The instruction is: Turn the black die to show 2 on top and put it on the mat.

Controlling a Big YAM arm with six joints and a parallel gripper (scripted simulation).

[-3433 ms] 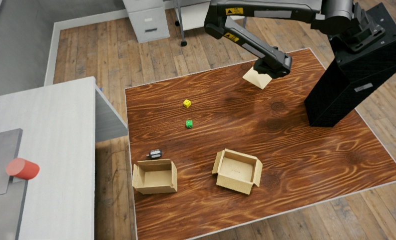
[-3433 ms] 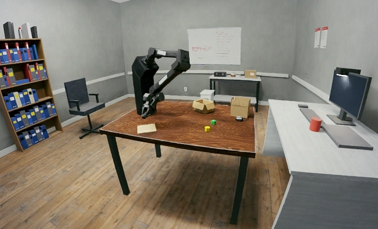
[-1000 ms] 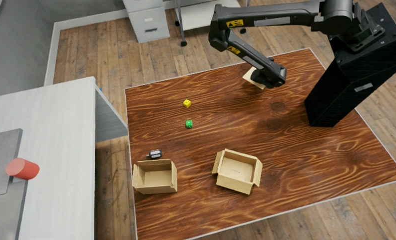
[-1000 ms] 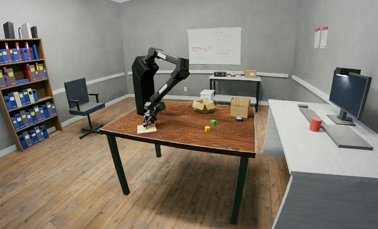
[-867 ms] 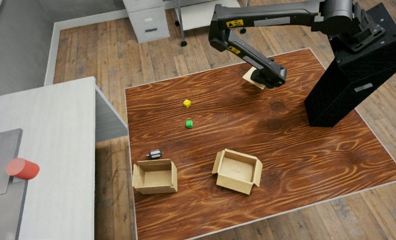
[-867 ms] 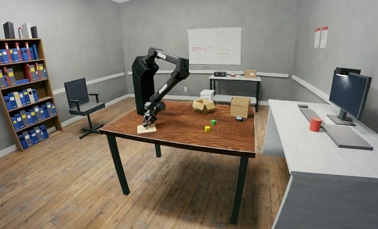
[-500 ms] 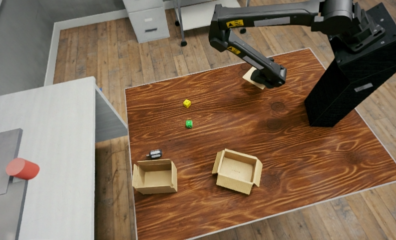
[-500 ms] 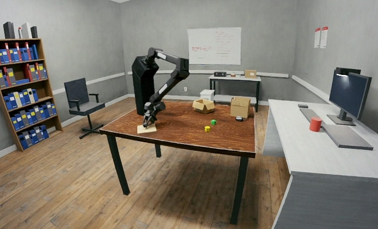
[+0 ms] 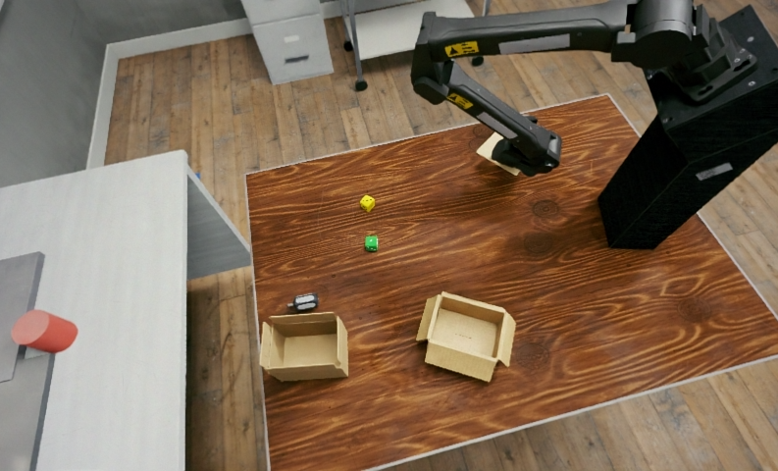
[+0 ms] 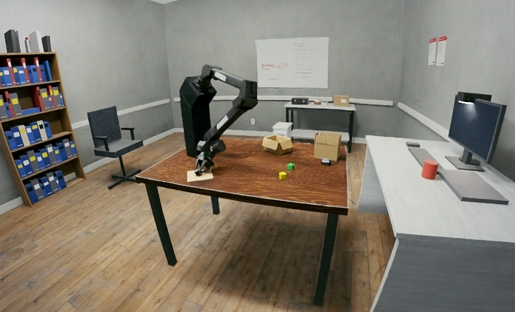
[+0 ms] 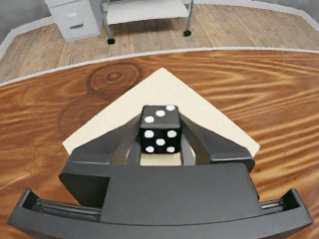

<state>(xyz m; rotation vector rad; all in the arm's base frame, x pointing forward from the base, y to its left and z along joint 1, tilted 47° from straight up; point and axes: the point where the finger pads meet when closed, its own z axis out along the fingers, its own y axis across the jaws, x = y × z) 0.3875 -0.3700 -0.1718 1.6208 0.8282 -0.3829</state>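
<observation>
Right now my hand is right at the black die. Round my hand: yellow die (460 mm ahead, 70 mm to the left, 10 mm below); mat (10 mm to the left, 20 mm below); green die (490 mm ahead, 200 mm to the left, 10 mm below).
</observation>
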